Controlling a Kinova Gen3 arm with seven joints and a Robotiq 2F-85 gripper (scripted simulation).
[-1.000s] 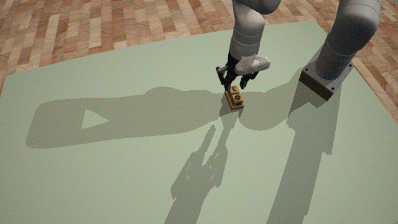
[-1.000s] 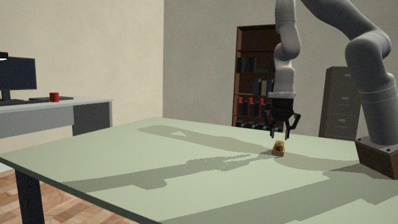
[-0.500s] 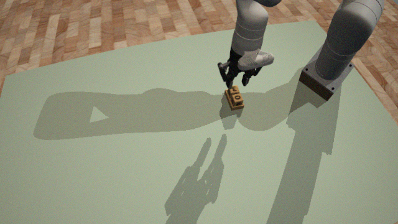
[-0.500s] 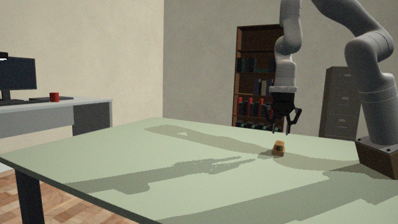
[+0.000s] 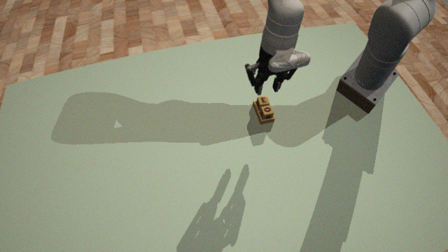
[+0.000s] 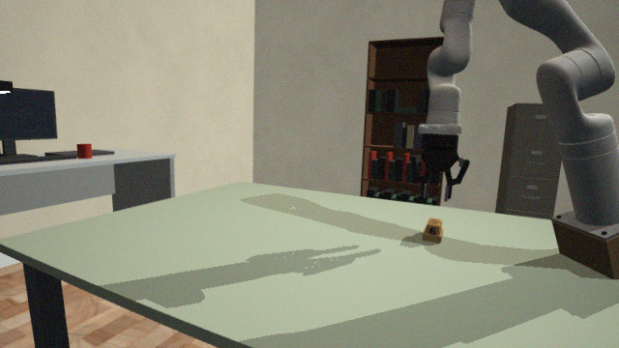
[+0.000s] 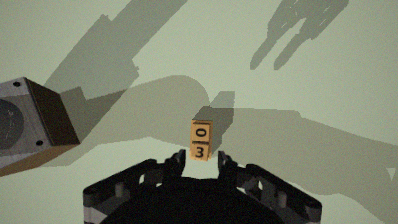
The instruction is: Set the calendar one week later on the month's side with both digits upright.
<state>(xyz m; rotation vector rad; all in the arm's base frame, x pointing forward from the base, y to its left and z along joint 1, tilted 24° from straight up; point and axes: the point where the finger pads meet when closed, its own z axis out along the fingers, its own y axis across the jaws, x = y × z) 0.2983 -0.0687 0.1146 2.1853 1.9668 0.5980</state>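
Right now the cube is 1 cm to the right of my hand and 9 cm below it. From my hand the other things lie so: wooden tray (1 cm to the left, 10 cm below).
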